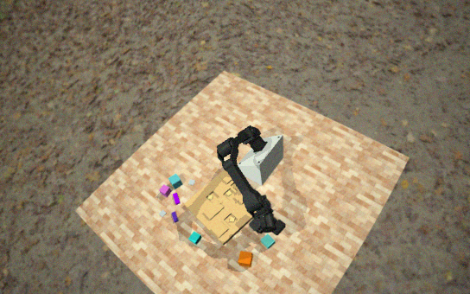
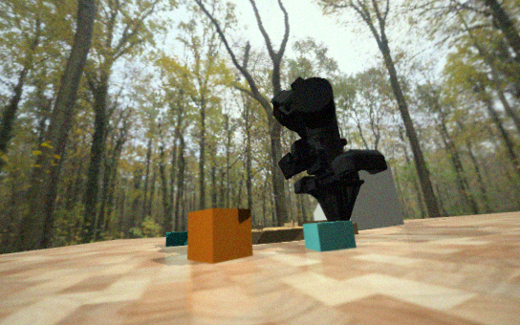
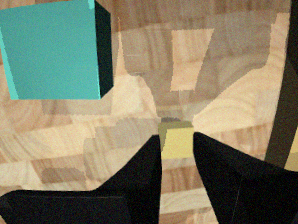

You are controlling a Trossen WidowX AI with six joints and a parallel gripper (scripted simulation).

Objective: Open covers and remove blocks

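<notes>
Now: gripper tip 1 cm past the tan puzzle board and 24 cm to the left of it. Also, from my gripper tip: orange cube (19 cm ahead, 1 cm above); then teal block (7 cm ahead, 4 cm to the left); then purple block (8 cm ahead, 48 cm to the right, 1 cm below).
</notes>
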